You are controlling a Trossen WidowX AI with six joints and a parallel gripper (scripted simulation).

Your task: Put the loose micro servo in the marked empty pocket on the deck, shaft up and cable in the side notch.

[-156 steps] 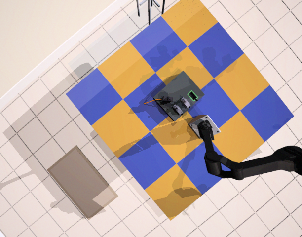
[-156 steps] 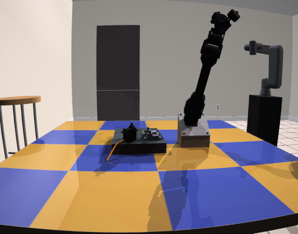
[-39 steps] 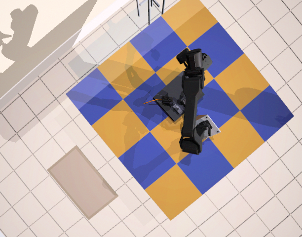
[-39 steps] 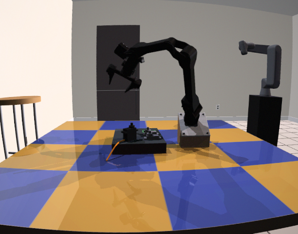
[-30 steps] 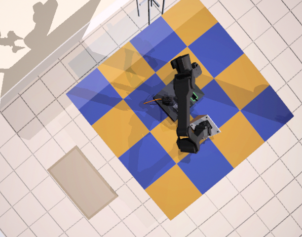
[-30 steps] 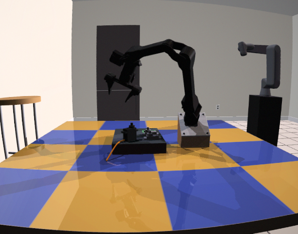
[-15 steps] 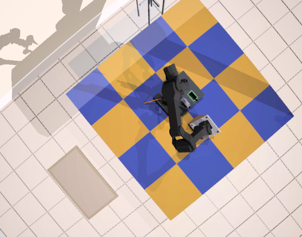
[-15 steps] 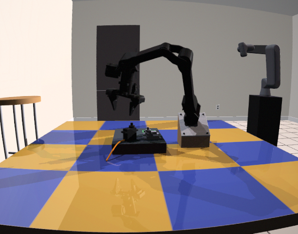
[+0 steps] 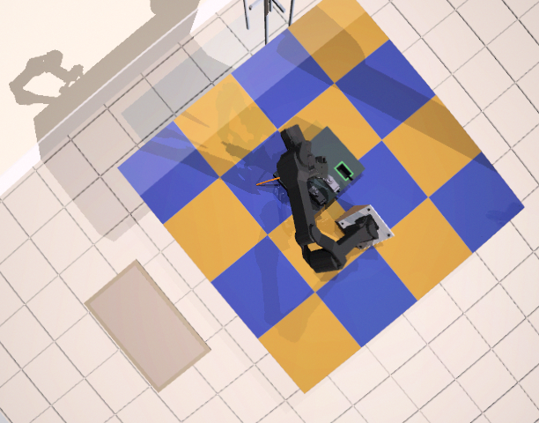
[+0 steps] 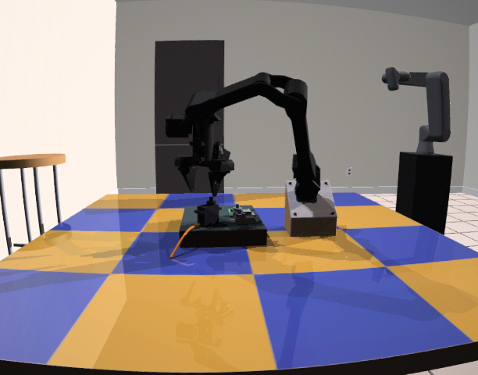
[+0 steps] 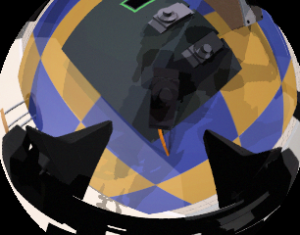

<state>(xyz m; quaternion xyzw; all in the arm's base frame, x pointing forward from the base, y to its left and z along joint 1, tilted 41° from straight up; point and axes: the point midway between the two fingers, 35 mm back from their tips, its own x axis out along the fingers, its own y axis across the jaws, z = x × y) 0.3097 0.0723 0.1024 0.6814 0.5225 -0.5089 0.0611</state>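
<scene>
Now: gripper tip 110 mm above the dark robot deck and 100 mm to the left of it.
</scene>
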